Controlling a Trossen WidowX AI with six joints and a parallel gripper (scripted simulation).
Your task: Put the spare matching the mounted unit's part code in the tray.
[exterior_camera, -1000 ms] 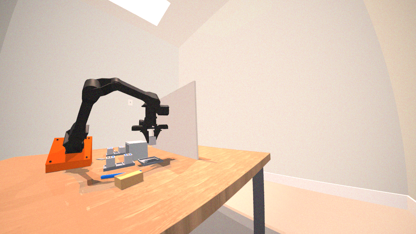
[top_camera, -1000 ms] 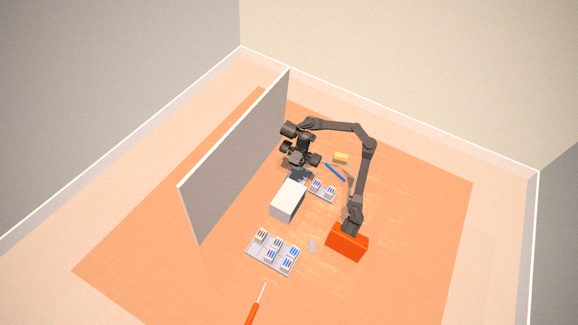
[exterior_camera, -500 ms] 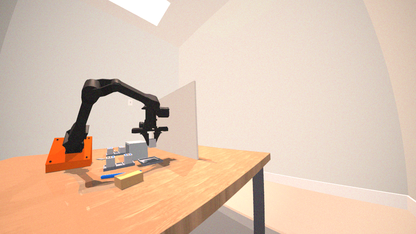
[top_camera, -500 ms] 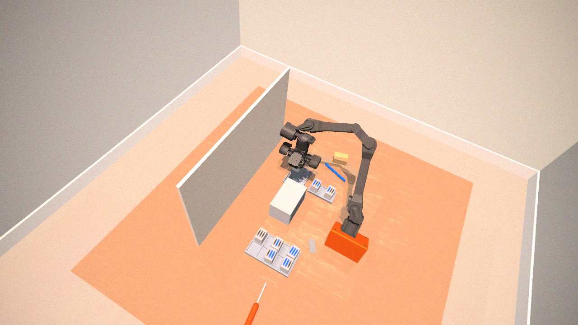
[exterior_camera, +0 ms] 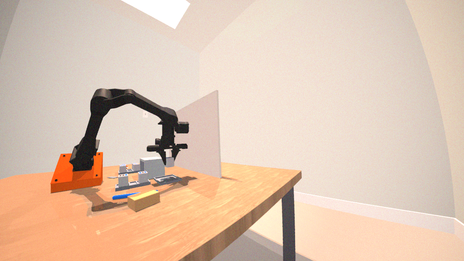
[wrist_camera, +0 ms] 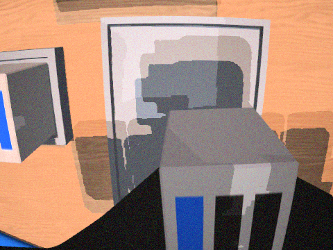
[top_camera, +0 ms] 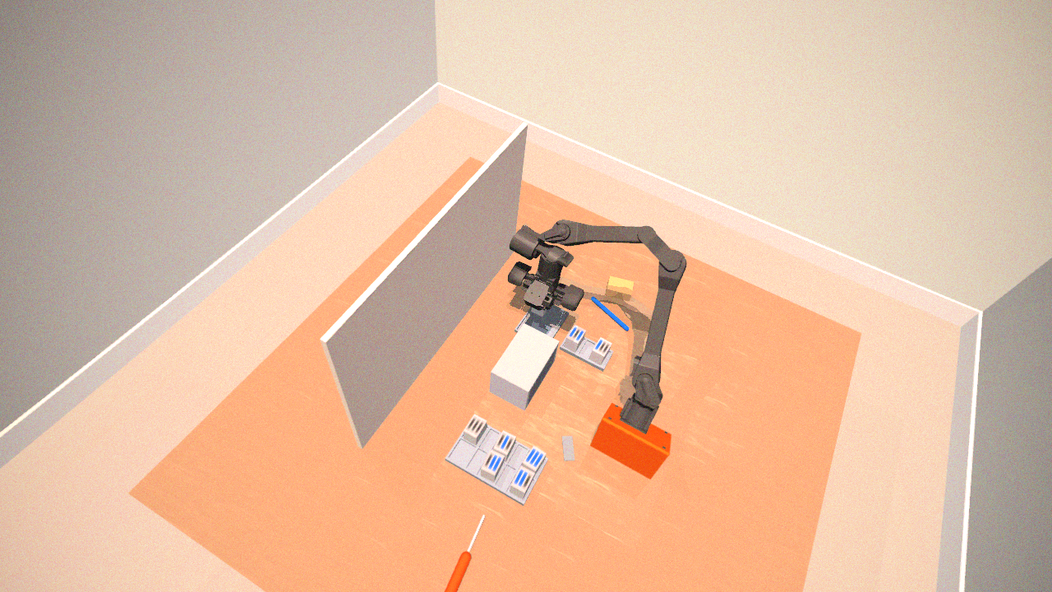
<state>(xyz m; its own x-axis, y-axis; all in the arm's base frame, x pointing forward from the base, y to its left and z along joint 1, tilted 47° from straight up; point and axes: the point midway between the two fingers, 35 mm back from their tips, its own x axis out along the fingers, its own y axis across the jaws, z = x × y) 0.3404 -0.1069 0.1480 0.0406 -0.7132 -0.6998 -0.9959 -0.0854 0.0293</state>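
Right now my gripper tip is 10 mm past the grey tray and 70 mm above it. Also, from my gripper tip: blue pen 150 mm behind, 130 mm to the right, 70 mm below; then grey spare block 20 mm above; then grey box-shaped unit 50 mm behind, 180 mm to the left, 20 mm below.
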